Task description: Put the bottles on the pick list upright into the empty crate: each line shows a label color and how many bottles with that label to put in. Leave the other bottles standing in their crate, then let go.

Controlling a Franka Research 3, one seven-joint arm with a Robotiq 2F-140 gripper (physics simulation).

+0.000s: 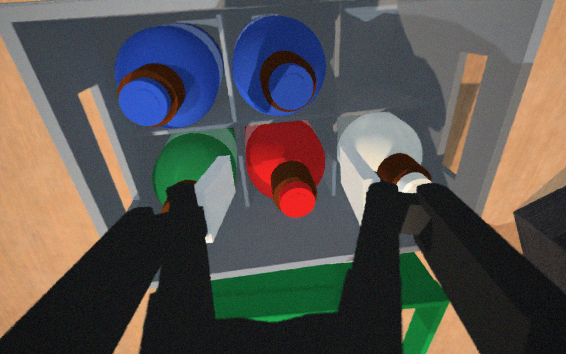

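Observation:
My gripper point(286, 169) is open, its two pads on either side of the red bottle's cap, with no contact seen. The red bottle point(296, 197) stands in the middle front compartment of the grey crate point(280, 250). Two blue bottles point(197, 95) point(250, 75) stand in the back row, left and middle. A green bottle point(192, 150) stands front left, its neck and cap mostly hidden behind the left finger. A white bottle point(372, 135) stands front right, its cap partly behind the right finger. The pick list's writing does not show.
A green crate point(285, 290) lies close in front of the grey crate, mostly hidden by the gripper. A dark box point(545, 240) is at the right edge. Thin dividers and the crate walls stand around the bottles. The wooden table point(30, 200) shows on both sides.

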